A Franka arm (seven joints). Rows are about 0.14 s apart.
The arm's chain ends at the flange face. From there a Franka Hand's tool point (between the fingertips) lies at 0.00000 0.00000 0.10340 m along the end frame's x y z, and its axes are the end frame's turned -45 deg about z.
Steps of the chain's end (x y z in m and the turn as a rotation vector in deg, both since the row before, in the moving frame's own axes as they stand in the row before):
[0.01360, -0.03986, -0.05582, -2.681, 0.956, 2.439]
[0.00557, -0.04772, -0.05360, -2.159, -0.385, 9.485]
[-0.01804, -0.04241, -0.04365, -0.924, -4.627, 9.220]
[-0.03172, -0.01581, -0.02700, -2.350, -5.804, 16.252]
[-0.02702, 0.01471, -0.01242, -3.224, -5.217, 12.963]
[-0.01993, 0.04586, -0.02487, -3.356, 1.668, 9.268]
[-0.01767, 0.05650, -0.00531, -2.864, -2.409, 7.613]
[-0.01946, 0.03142, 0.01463, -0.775, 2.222, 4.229]
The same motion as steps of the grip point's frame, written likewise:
[0.03550, -0.01398, -0.05595, -2.572, -1.220, 2.439]
[0.03426, -0.02782, -0.05368, -1.254, -1.799, 9.485]
[0.01057, -0.04801, -0.04400, 2.618, -3.925, 9.220]
[-0.02088, -0.03941, -0.02761, 2.442, -5.766, 16.252]
[-0.03988, -0.01243, -0.01301, 1.409, -5.969, 12.963]
[-0.04918, 0.02454, -0.02509, -3.553, -1.194, 9.268]
[-0.05919, 0.02759, -0.00553, -0.322, -3.729, 7.613]
[-0.03427, 0.01235, 0.01454, -2.119, 1.023, 4.229]

